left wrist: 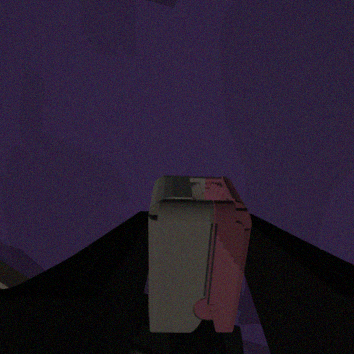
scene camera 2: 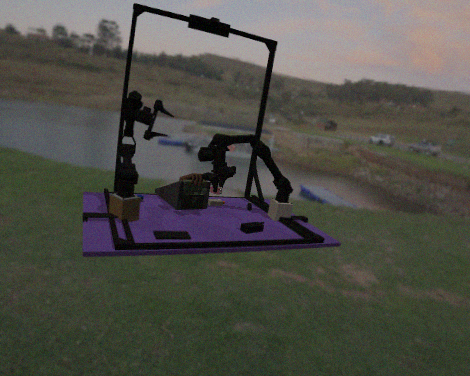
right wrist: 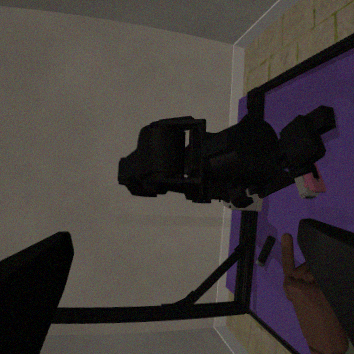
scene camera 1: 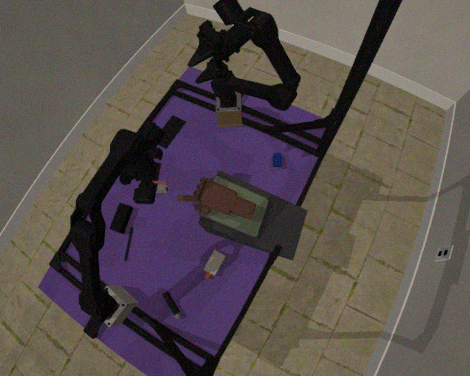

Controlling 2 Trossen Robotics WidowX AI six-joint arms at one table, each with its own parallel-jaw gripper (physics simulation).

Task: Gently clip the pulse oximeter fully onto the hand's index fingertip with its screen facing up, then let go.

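Places are measured from the left arm's base along level axes (x ahead, y left, z up), in centimetres.
Pixels of known places: left gripper, fingertip midpoint: (left wrist: 194, 223) (scene camera 2: 218, 190) (right wrist: 306, 172) (scene camera 1: 155, 187); right gripper, fingertip midpoint: (scene camera 2: 170, 126) (right wrist: 186, 236) (scene camera 1: 192, 74); left arm's base, origin of the base link: (scene camera 2: 281, 201) (right wrist: 226, 190) (scene camera 1: 107, 306); right arm's base, origin of the base link: (scene camera 2: 125, 195) (scene camera 1: 228, 100).
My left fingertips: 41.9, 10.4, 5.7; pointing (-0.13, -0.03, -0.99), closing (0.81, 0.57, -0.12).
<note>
For each thing: its top centre in the pictures, then the offset to it from my left fingertips, as dx, dy, dz.
- pink pulse oximeter, middle of its top: (left wrist: 191, 288) (right wrist: 298, 178) (scene camera 1: 157, 184) +0.8, -1.0, +2.0
- white box with an orange end, middle of its top: (scene camera 1: 213, 265) (scene camera 2: 217, 200) -9.0, -29.1, -13.4
- black cylinder, middle of its top: (right wrist: 261, 251) (scene camera 1: 171, 305) -29.2, -25.9, -13.5
- blue block, middle of its top: (scene camera 1: 277, 159) +37.2, -25.2, -13.0
- black box, middle of its top: (right wrist: 306, 123) (scene camera 1: 119, 217) (scene camera 2: 252, 224) -17.0, +10.7, -12.7
- thin dark stick, middle of its top: (scene camera 1: 128, 242) -22.4, +2.3, -15.3
- flat black piece, middle of its top: (scene camera 2: 172, 234) (scene camera 1: 169, 130) +23.7, +20.8, -15.4
The white and pink pulse oximeter (scene camera 1: 161, 188) (left wrist: 180, 270) (right wrist: 308, 186) is held between the fingers of my left gripper (scene camera 1: 157, 187) (left wrist: 194, 223), which is shut on it. It is left of the index fingertip in scene camera 1, with a small gap between them. The brown hand (scene camera 1: 220, 197) (scene camera 2: 191, 177) (right wrist: 316, 315) lies on a sloped stand (scene camera 1: 259, 222) (scene camera 2: 194, 196), its index finger (scene camera 1: 187, 198) (right wrist: 287, 247) sticking out. The oximeter's screen cannot be made out. My right gripper (scene camera 1: 194, 73) (scene camera 2: 169, 125) (right wrist: 186, 236) is open and empty, raised far from the hand.
A white box with an orange end (scene camera 1: 215, 262) and a black cylinder (scene camera 1: 171, 303) lie below the stand in scene camera 1. A blue block (scene camera 1: 277, 160) lies above it. A black box (scene camera 1: 121, 218) (scene camera 2: 252, 228), a thin dark stick (scene camera 1: 129, 244) and a flat black piece (scene camera 2: 172, 234) lie on the purple mat.
</note>
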